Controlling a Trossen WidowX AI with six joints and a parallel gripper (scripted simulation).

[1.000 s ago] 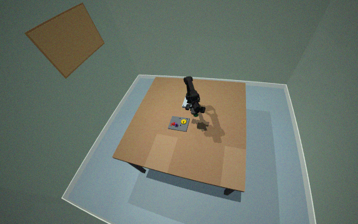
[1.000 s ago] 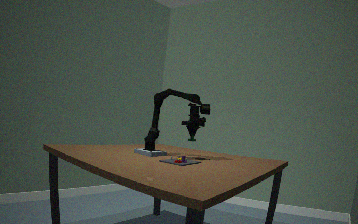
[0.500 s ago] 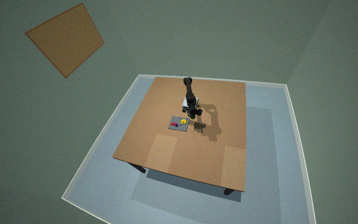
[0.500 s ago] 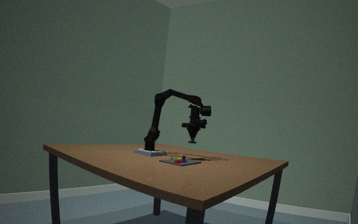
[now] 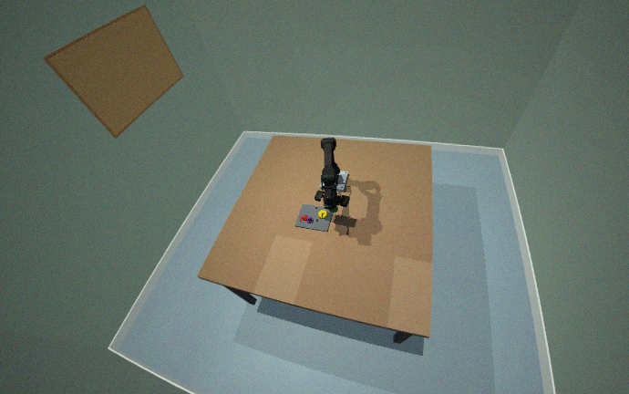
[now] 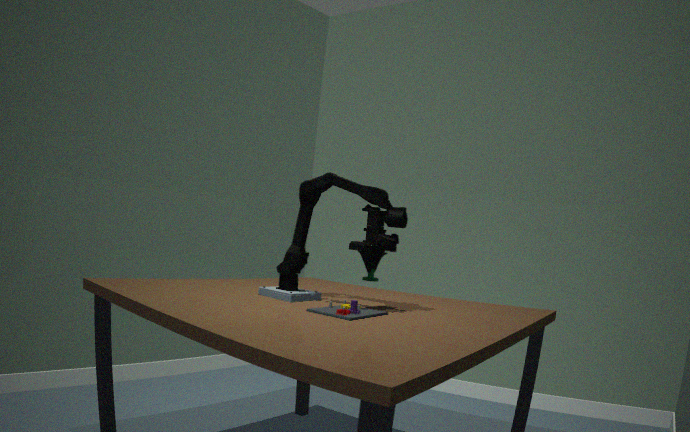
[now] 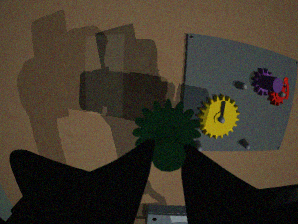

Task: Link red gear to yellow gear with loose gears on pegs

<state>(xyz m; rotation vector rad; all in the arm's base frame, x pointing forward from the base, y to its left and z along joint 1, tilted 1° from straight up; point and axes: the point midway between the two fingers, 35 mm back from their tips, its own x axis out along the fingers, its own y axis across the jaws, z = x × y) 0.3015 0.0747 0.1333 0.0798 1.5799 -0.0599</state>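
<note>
My gripper tip is now 50 mm short of the purple gear, 150 mm to the left of it and 100 mm above it. From my gripper tip the other things lie so: green gear (10 mm below); yellow gear (10 mm behind, 80 mm to the right, 110 mm below); red gear (40 mm ahead, 180 mm to the right, 110 mm below).
</note>
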